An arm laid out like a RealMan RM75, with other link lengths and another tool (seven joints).
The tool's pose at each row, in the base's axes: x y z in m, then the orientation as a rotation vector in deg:
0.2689 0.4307 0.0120 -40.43 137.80 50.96
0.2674 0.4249 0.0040 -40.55 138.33 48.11
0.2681 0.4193 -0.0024 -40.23 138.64 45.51
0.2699 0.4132 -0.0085 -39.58 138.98 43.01
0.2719 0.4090 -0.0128 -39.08 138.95 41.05
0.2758 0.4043 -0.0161 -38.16 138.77 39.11
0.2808 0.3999 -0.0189 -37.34 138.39 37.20
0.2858 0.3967 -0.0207 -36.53 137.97 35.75
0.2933 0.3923 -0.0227 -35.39 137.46 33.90
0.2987 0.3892 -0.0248 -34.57 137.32 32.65
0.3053 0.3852 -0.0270 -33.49 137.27 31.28
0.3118 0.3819 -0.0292 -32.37 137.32 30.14
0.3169 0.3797 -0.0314 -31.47 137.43 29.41
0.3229 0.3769 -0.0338 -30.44 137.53 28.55
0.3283 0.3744 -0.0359 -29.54 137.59 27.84
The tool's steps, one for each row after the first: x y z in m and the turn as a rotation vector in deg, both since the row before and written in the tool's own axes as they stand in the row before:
0.0075 -0.0065 0.0010 2.03 0.35 -0.59
0.0050 -0.0069 0.0009 1.94 0.02 -0.35
0.0042 -0.0077 0.0009 1.95 -0.05 -0.11
0.0024 -0.0058 0.0011 1.53 -0.27 -0.21
0.0006 -0.0069 0.0008 1.62 -0.55 0.00
-0.0006 -0.0071 0.0012 1.58 -0.66 -0.12
-0.0016 -0.0058 0.0014 1.26 -0.68 -0.02
-0.0029 -0.0082 0.0020 1.64 -0.86 0.06
-0.0017 -0.0060 0.0022 1.12 -0.40 0.14
-0.0022 -0.0073 0.0024 1.28 -0.39 0.31
-0.0024 -0.0066 0.0029 1.12 -0.30 0.44
-0.0017 -0.0049 0.0029 0.77 -0.17 0.43
-0.0021 -0.0059 0.0033 0.90 -0.21 0.48
-0.0019 -0.0052 0.0030 0.75 -0.20 0.42

